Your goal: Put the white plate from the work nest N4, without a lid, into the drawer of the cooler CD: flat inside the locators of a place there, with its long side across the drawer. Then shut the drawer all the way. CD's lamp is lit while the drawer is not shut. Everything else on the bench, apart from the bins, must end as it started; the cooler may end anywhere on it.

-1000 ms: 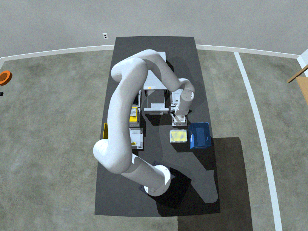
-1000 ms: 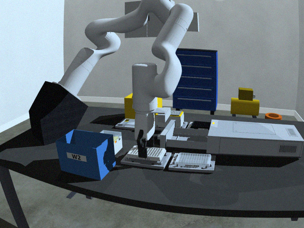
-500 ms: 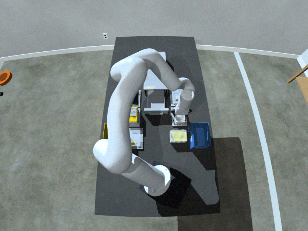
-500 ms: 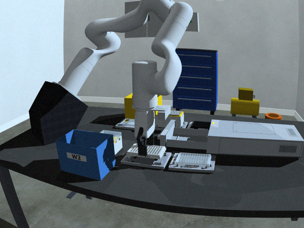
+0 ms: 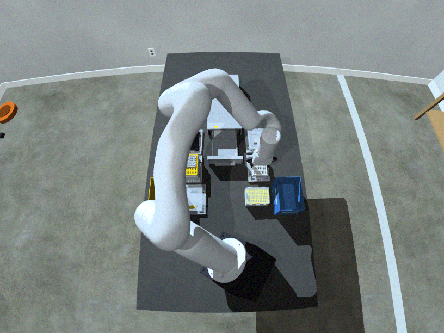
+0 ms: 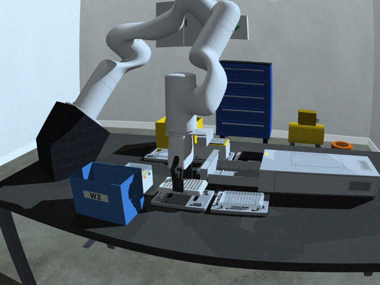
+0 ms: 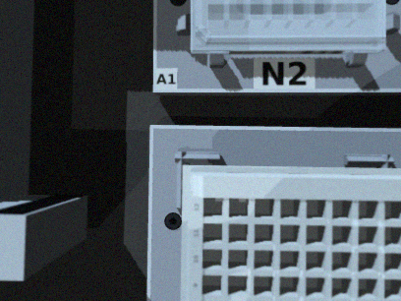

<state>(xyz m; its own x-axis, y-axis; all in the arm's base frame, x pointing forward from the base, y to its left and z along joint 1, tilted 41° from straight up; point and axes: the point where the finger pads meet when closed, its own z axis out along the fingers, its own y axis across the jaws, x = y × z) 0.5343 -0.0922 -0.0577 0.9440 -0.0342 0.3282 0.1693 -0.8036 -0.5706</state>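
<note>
Now: the drawer 21 cm to the left of my hand, 13 cm ahead of it and 2 cm below it. Round my hand: clear plate: 18 cm ahead, 4 cm below, 3 cm to the left; then blue bin W2: 16 cm to the right, 16 cm behind, 2 cm below; then white plate: 1 cm below.
</note>
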